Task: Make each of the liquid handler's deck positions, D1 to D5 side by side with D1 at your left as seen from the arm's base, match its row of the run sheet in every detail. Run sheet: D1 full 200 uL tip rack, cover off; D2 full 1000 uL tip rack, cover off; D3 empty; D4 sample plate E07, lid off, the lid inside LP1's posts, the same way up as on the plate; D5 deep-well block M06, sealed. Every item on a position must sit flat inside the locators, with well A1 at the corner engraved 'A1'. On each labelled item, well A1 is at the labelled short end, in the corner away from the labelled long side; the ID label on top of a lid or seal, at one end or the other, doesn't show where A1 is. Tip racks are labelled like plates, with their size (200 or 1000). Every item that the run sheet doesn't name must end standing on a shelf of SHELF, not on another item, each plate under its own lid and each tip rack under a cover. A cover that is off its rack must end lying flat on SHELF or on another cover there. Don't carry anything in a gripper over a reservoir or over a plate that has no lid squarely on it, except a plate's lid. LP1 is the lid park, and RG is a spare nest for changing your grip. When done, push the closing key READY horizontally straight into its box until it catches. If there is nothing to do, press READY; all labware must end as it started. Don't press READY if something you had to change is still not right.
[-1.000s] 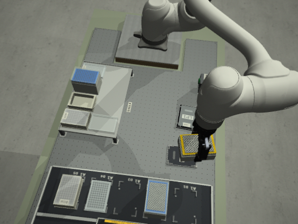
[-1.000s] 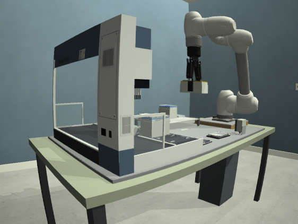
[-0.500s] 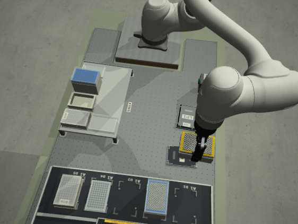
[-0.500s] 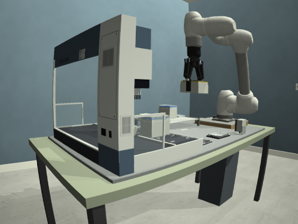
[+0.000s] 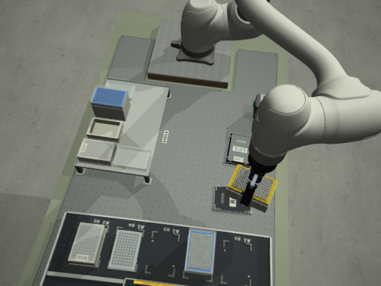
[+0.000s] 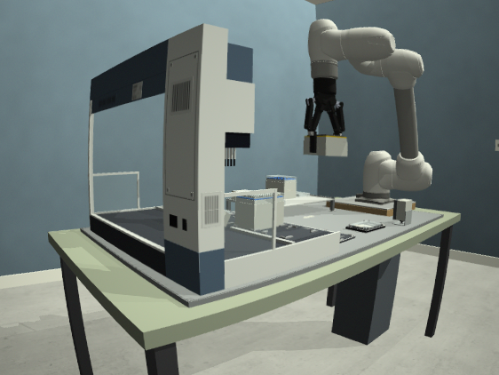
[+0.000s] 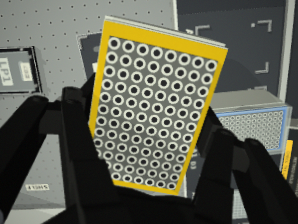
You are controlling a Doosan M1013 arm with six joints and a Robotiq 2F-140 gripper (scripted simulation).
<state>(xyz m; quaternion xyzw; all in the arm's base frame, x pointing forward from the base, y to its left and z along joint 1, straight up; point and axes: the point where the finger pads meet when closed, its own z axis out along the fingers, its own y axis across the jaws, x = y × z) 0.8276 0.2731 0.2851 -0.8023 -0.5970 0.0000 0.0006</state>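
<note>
My hand is 1 cm to the left of the yellow-rimmed tip rack and 1 cm below it. Also, from my hand: clear lid 31 cm behind, 2 cm to the right, 30 cm below; blue-rimmed tip rack 16 cm ahead, 13 cm to the right, 19 cm below; RG nest 9 cm behind, 2 cm to the right, 31 cm below.
</note>
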